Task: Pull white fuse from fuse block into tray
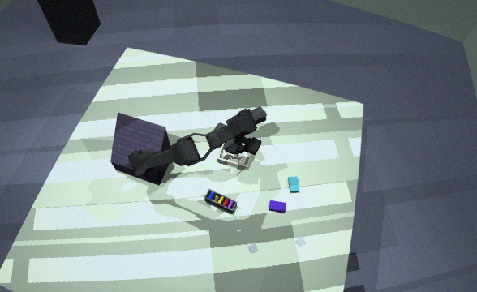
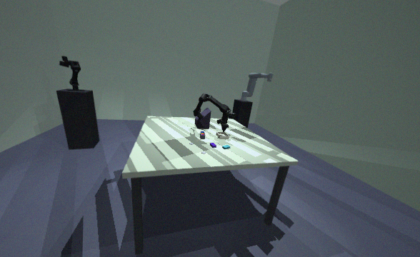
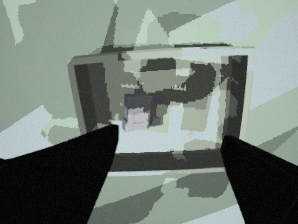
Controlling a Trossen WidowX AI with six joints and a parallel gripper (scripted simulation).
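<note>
Right now the white fuse is 20 mm ahead of my gripper tip and 50 mm below it. Also, from my gripper tip: purple block: 210 mm ahead, 190 mm to the right, 50 mm below; cyan block: 260 mm ahead, 80 mm to the right, 50 mm below; tray: 60 mm below.
</note>
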